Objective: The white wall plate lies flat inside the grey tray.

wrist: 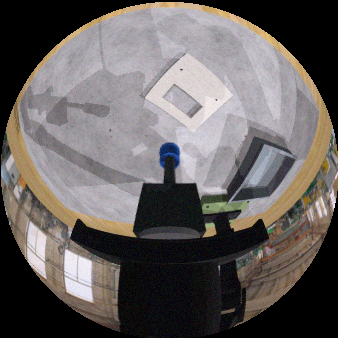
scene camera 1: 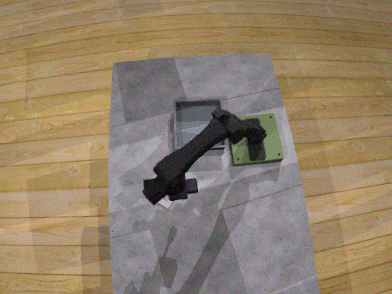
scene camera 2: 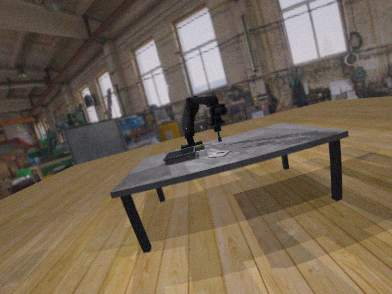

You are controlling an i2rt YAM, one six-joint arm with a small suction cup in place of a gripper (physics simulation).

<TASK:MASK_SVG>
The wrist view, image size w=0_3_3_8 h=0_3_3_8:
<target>suction cup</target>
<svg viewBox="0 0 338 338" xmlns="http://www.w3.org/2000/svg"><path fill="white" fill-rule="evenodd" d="M166 142L159 148L159 164L164 168L163 183L142 183L132 229L136 237L94 229L86 226L77 218L69 238L89 252L120 265L117 314L121 329L125 333L147 338L156 338L157 336L192 338L212 334L219 328L221 292L218 265L246 254L265 242L269 237L262 218L257 219L252 226L244 229L202 237L206 229L196 182L175 183L175 168L179 165L179 147L173 142Z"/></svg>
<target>grey tray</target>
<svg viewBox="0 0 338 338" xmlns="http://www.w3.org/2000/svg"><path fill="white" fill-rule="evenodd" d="M297 156L280 145L253 136L238 170L226 188L229 198L226 202L240 202L269 197L283 181Z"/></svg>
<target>white wall plate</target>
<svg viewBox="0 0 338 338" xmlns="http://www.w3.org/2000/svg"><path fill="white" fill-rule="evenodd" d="M186 53L161 76L144 98L165 110L191 131L194 131L231 97L232 93L208 68ZM173 83L202 105L191 118L162 97Z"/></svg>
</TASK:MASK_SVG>
